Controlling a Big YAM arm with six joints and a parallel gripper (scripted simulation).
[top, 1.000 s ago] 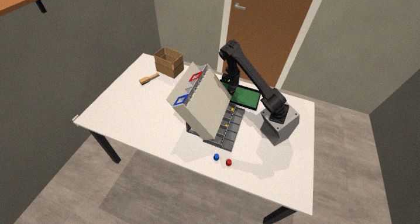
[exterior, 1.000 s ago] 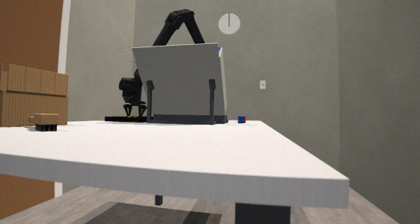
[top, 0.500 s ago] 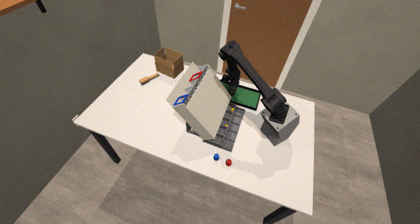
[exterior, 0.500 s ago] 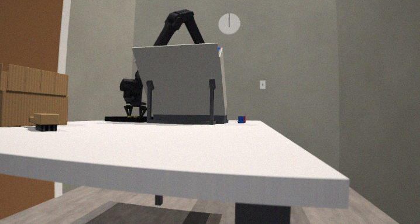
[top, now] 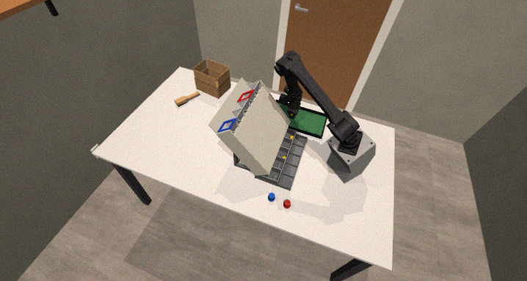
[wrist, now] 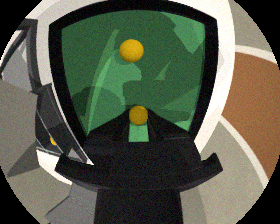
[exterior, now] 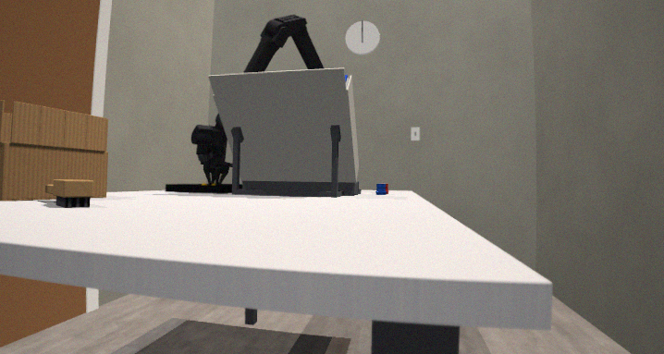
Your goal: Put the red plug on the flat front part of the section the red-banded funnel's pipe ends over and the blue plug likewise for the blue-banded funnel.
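The green marble tray is 40 mm behind my hand, 10 mm to the right of it and 10 mm below it. Round my hand: grey cover (340 mm to the left, 190 mm above, 10 mm ahead).
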